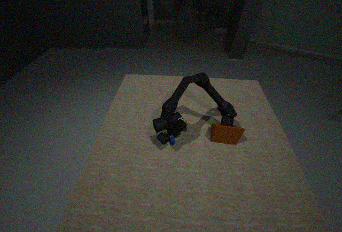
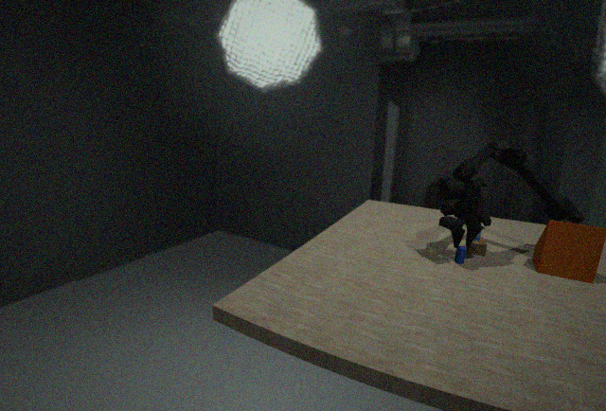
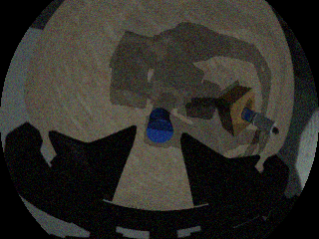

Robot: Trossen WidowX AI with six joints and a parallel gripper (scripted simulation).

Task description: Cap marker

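Right now the blue cap is 3 cm below my gripper tip. Round my gripper tip: holder block: 13 cm to the right, 7 cm behind, 3 cm below; marker: 13 cm to the right, 7 cm behind, 3 cm above.
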